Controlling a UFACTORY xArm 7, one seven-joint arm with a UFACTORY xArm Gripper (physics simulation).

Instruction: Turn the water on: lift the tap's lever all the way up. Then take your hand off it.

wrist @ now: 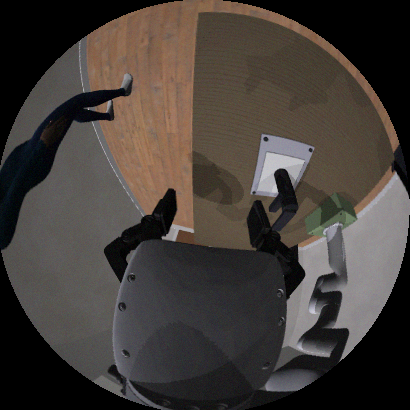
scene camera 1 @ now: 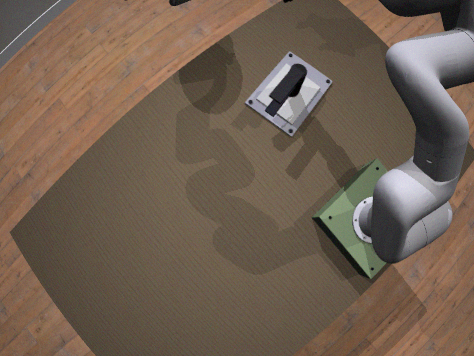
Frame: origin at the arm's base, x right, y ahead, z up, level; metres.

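Where they show: gripper, between the fingertips: (wrist: pixel 213 203); arm's base, origin of its link: (wrist: pixel 332 227).
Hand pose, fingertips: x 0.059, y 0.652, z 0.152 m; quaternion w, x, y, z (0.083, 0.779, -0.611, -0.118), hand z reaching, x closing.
Things, the pixels of their top centre, and the offset from my fingertips. "pt": a spot on its surface instead. Level surfaces: height alone.
- black tap, a spot on its surface: (scene camera 1: pixel 298 72) pt dy -0.217, dx -0.054, dz -0.087 m
- short spout, centre of its top: (scene camera 1: pixel 281 95) (wrist: pixel 277 208) dy -0.237, dx -0.111, dz -0.144 m
- brown mat, height of its surface: dz -0.243 m
The black tap (scene camera 1: pixel 298 72) (wrist: pixel 283 180) stands on a white block on a light grey plate (scene camera 1: pixel 325 83) (wrist: pixel 258 165). Its black lever (scene camera 1: pixel 285 89) (wrist: pixel 284 219) points to the lower left in both views, above the short spout (wrist: pixel 274 204). How steeply the lever is tilted is hard to tell. In the wrist view my gripper (wrist: pixel 213 203) is wide open with nothing between its fingers. The tap and lever show outside the opening, just right of the right finger; the gap in depth is unclear. The gripper cannot be made out surely in the scene view.
The green base block (scene camera 1: pixel 345 215) (wrist: pixel 327 220) carries the arm (scene camera 1: pixel 440 115) and lies away from the tap. A brown mat (scene camera 1: pixel 150 200) (wrist: pixel 225 60) lies under the tap on a wood floor (scene camera 1: pixel 60 125). A person (wrist: pixel 30 155) shows at the left of the wrist view.
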